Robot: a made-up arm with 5 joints. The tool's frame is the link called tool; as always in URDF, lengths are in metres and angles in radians. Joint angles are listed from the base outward. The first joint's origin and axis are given. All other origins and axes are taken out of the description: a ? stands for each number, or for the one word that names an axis. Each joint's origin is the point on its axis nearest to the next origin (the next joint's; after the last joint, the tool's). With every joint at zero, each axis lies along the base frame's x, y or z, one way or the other. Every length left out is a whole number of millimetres.
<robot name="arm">
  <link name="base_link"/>
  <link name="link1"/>
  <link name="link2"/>
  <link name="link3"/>
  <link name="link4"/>
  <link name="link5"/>
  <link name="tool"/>
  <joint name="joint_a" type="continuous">
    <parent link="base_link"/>
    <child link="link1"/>
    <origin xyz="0 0 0.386"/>
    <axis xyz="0 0 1"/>
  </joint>
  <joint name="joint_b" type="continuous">
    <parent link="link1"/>
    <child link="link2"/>
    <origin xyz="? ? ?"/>
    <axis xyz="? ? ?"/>
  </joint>
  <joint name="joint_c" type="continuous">
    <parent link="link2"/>
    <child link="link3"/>
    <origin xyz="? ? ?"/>
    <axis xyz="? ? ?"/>
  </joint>
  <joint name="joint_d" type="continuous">
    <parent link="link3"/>
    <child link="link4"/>
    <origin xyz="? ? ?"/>
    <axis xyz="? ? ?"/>
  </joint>
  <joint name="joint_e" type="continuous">
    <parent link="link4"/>
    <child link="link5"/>
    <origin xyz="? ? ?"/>
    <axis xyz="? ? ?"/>
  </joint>
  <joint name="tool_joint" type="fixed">
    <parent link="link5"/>
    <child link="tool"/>
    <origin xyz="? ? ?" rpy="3.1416 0 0"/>
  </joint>
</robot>
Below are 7 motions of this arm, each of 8 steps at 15 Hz.
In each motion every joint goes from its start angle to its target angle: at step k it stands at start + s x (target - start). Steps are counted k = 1, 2, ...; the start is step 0. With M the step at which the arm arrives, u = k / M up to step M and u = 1 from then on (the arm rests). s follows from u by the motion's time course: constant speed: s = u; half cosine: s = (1 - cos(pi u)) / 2; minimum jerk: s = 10 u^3 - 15 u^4 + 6 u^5.
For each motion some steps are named. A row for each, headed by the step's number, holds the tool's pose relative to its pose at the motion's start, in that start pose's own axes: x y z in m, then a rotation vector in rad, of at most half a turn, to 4 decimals.
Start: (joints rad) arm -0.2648 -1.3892 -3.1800 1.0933 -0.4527
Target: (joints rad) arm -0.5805 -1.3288 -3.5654 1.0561 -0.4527
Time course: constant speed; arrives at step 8
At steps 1, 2, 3, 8:
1: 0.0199 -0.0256 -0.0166 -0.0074 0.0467 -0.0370
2: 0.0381 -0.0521 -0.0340 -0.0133 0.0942 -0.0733
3: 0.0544 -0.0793 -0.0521 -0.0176 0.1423 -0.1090
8: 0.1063 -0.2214 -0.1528 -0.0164 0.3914 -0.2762

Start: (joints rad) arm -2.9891 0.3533 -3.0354 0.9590 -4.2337
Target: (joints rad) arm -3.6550 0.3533 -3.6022 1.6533 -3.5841
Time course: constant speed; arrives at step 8
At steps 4, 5, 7, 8:
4: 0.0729 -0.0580 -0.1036 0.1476 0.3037 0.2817
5: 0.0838 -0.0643 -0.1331 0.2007 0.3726 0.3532
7: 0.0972 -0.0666 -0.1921 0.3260 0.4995 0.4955
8: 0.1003 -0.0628 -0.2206 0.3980 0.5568 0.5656

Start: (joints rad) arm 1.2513 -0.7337 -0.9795 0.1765 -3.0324
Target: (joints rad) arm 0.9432 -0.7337 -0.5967 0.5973 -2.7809
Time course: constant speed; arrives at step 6
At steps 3, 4, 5, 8:
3: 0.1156 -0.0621 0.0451 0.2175 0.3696 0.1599
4: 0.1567 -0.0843 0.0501 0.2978 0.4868 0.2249
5: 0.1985 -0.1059 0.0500 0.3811 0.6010 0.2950
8: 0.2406 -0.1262 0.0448 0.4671 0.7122 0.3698

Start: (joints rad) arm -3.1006 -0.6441 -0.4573 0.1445 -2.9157
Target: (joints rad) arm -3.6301 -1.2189 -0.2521 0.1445 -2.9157
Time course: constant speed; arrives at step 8
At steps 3, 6, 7, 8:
3: -0.0016 -0.0582 -0.0681 0.1347 -0.1727 0.1030
6: 0.0156 -0.0961 -0.1344 0.2840 -0.3459 0.1823
7: 0.0245 -0.1041 -0.1549 0.3368 -0.4032 0.2033
8: 0.0345 -0.1100 -0.1743 0.3911 -0.4602 0.2215

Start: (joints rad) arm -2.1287 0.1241 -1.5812 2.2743 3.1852
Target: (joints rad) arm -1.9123 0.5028 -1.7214 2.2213 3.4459
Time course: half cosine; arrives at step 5
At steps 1, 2, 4, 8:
1: -0.0144 0.0096 0.0008 0.0162 0.0168 0.0109
2: -0.0517 0.0364 0.0059 0.0616 0.0588 0.0406
4: -0.1310 0.1031 0.0341 0.1785 0.1404 0.1131
8: -0.1437 0.1151 0.0413 0.2005 0.1524 0.1263

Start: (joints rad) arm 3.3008 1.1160 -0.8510 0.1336 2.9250
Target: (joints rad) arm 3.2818 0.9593 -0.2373 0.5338 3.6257
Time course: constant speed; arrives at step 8
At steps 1, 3, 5, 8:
1: 0.0366 0.0073 0.0112 -0.0195 0.1054 0.0896
3: 0.1136 0.0232 0.0256 -0.0312 0.3209 0.2666
5: 0.1941 0.0407 0.0289 -0.0062 0.5402 0.4368
8: 0.3169 0.0686 0.0121 0.1021 0.8689 0.6698

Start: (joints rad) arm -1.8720 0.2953 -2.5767 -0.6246 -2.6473
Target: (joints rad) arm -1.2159 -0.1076 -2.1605 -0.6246 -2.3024
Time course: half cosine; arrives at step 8
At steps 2, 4, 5, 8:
2: -0.0051 0.0331 0.0039 -0.0186 0.0129 0.1439
4: -0.0324 0.1035 0.0067 -0.0617 0.0484 0.4911
5: -0.0544 0.1340 0.0047 -0.0840 0.0703 0.6788
8: -0.0968 0.1698 -0.0029 -0.1185 0.1100 0.9811

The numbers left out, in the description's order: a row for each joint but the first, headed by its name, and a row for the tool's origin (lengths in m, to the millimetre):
joint_b: xyz 0 0 0, axis 0 1 0
joint_c: xyz 0.063 0 0.338, axis 0 1 0
joint_d: xyz 0.076 0 -0.337, axis 0 1 0
joint_e: xyz 0.101 0 -0.129, axis 0 0 -1
tool: xyz 0 0 0

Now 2 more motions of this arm.
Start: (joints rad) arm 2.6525 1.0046 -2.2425 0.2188 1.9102
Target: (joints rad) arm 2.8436 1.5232 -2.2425 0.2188 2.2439
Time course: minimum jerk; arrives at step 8
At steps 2, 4, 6, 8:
2: -0.0037 0.0389 0.0271 -0.0561 0.0032 0.0237
4: -0.0126 0.2008 0.1097 -0.2669 0.0385 0.1055
6: -0.0094 0.3759 0.1569 -0.4672 0.1099 0.1713
8: -0.0059 0.4226 0.1632 -0.5170 0.1344 0.1856

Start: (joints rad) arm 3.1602 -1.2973 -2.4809 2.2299 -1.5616
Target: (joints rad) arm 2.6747 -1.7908 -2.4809 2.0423 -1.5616
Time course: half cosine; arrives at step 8
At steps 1, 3, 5, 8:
1: 0.0082 -0.0077 -0.0093 -0.0261 -0.0182 0.0002
3: 0.0759 -0.0678 -0.0668 -0.2112 -0.1477 -0.0124
5: 0.1931 -0.1680 -0.1156 -0.4694 -0.3268 -0.0716
8: 0.2966 -0.2598 -0.1222 -0.6718 -0.4639 -0.1547

